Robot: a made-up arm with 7 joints.
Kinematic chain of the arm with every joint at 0, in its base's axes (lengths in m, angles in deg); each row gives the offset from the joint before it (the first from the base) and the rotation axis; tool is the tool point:
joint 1: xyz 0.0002 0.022 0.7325 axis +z
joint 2: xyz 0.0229 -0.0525 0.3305 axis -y
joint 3: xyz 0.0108 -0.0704 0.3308 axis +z
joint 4: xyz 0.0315 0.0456 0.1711 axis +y
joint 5: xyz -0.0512 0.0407 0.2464 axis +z
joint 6: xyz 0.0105 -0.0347 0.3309 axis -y
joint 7: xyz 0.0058 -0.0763 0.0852 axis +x
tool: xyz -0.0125 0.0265 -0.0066
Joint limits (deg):
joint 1: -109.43..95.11
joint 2: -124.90..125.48
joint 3: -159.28..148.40
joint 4: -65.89..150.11
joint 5: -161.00..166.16
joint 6: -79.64..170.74
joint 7: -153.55..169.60
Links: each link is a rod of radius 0.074 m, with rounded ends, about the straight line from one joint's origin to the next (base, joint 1, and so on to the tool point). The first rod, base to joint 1, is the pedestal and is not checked.
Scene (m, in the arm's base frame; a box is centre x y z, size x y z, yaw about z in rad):
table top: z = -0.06
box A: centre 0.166 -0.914 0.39 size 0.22 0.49 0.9 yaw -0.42
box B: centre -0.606 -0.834 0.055 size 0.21 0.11 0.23 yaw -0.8
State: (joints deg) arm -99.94 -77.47 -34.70 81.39 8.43 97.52 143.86
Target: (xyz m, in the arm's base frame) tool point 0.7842 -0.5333 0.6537
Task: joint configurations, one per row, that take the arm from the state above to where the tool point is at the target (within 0.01 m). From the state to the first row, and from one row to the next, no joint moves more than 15 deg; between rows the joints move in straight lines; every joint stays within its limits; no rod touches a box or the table.
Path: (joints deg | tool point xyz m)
1: -89.33 -69.11 -23.50 70.57 8.62 90.65 140.77 | -0.3709 -0.9317 0.9117
2: -78.71 -60.74 -12.30 59.76 8.81 83.79 137.68 | -0.0665 -1.0492 1.1057
3: -68.10 -52.38 -1.11 48.94 9.00 76.92 134.60 | 0.2239 -1.0245 1.3447
4: -53.90 -62.99 -1.00 54.62 4.60 81.05 136.94 | 0.4894 -0.9499 1.1042
5: -39.70 -73.60 -0.90 60.30 0.20 85.17 139.29 | 0.6884 -0.7716 0.8694
6: -25.50 -84.21 -0.79 65.99 -4.20 89.29 141.63 | 0.7842 -0.5332 0.6536

